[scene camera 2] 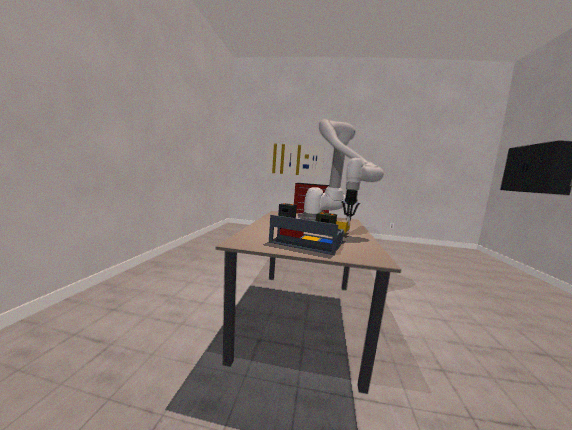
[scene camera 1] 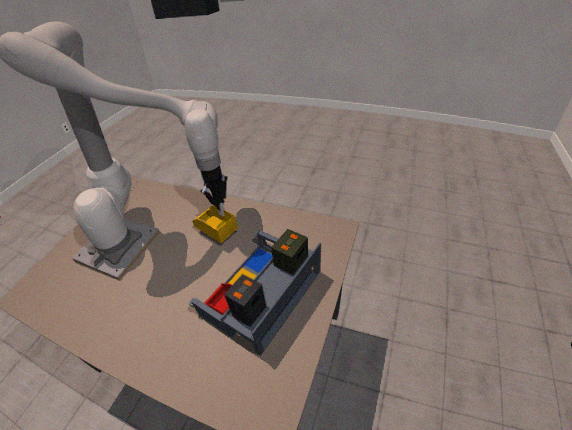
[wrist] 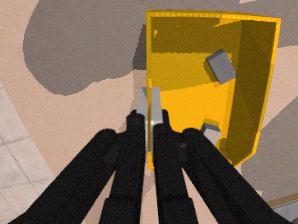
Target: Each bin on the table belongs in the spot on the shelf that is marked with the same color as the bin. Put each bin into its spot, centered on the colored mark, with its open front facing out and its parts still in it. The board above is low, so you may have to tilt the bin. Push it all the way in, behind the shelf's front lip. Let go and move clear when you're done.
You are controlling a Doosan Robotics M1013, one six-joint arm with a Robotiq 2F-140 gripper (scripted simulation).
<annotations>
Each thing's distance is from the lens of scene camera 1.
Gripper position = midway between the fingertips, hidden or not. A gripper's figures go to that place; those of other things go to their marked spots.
my gripper (scene camera 1: 222, 214): 1.32 m
yellow bin (scene camera 1: 213, 221): 1.36 m
</annotations>
